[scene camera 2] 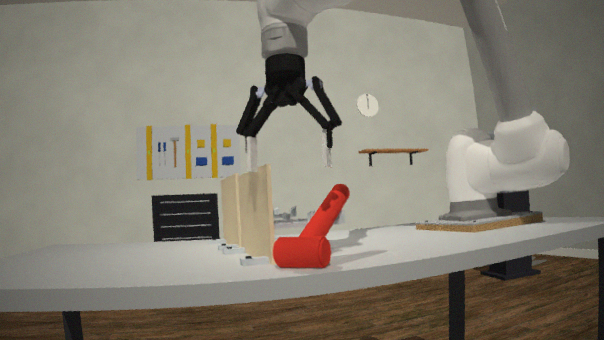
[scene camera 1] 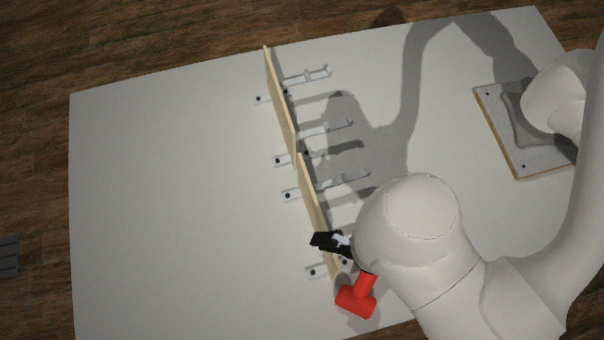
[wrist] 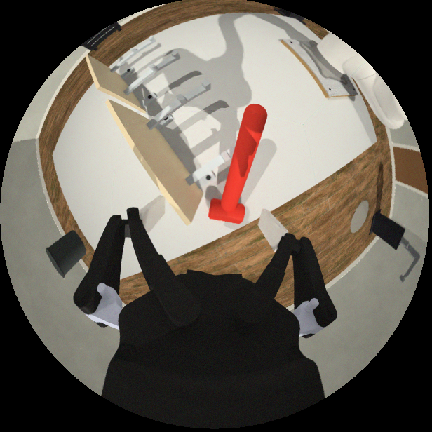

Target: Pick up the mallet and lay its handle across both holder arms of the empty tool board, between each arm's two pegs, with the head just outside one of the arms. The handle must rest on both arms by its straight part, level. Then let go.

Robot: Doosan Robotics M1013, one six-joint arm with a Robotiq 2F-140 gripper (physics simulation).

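Pixels of known places: gripper, fingertip midpoint: (scene camera 2: 288, 169); arm's base, origin of the base link: (scene camera 2: 474, 217) (scene camera 1: 535, 119).
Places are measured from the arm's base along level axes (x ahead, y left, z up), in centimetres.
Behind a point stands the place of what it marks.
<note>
The red mallet (scene camera 1: 356, 301) @(z 2.5, x 59.2, y 45.4 cm) (scene camera 2: 302, 252) @(z 0.2, x 59.3, y 48.1 cm) (wrist: 242, 155) has its head on the table beside the near end of the near board. Its handle slants upward away from the head; the arm hides much of it in scene camera 1. My gripper (scene camera 2: 290, 166) @(z 14.4, x 60.1, y 39.2 cm) (wrist: 212, 210) is open and empty, high above the mallet's head, its fingers on either side in the wrist view. The near tool board (scene camera 1: 312, 207) @(z 9.8, x 67.8, y 25.1 cm) (scene camera 2: 256, 212) @(z 6.8, x 66.4, y 30.7 cm) (wrist: 155, 160) and far tool board (scene camera 1: 281, 107) @(z 13.5, x 73.5, y 1.3 cm) (wrist: 112, 82) each have two grey holder arms with upright pegs. No tool shows on either board's arms.
The white table (scene camera 1: 175, 200) @(z -2.7, x 102.6, y 17.3 cm) (scene camera 2: 125, 265) @(z -2.7, x 93.4, y 34.8 cm) (wrist: 85, 155) has its front edge close to the mallet's head. The robot's base plate (scene camera 1: 500, 155) @(z -2.4, x 12.3, y 9.9 cm) (scene camera 2: 475, 226) @(z -1.2, x 10.0, y 17.5 cm) (wrist: 310, 65) is at the right. The near board stands upright close to the mallet.
</note>
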